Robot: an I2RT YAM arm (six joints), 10 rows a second.
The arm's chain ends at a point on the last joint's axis. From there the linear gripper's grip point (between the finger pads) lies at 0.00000 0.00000 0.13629 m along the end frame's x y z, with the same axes.
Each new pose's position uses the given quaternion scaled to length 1; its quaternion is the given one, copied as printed.
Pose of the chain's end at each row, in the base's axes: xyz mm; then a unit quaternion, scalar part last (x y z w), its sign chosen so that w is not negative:
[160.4 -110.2 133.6 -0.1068 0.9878 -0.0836 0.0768]
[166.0 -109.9 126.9 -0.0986 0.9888 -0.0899 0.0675]
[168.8 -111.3 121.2 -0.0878 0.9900 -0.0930 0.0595]
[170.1 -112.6 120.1 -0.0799 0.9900 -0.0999 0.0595]
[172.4 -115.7 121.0 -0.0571 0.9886 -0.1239 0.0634]
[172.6 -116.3 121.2 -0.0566 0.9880 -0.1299 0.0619]
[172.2 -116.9 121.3 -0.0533 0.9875 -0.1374 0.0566]
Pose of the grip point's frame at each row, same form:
[183.5 -130.5 0.8 -0.1068 0.9878 -0.0836 0.0768]
[186.6 -132.3 -5.9 -0.0986 0.9888 -0.0899 0.0675]
[187.1 -135.0 -11.8 -0.0878 0.9900 -0.0930 0.0595]
[188.3 -138.3 -12.5 -0.0799 0.9900 -0.0999 0.0595]
[191.4 -148.1 -10.0 -0.0571 0.9886 -0.1239 0.0634]
[191.3 -150.3 -9.4 -0.0566 0.9880 -0.1299 0.0619]
[189.4 -153.1 -9.0 -0.0533 0.9875 -0.1374 0.0566]

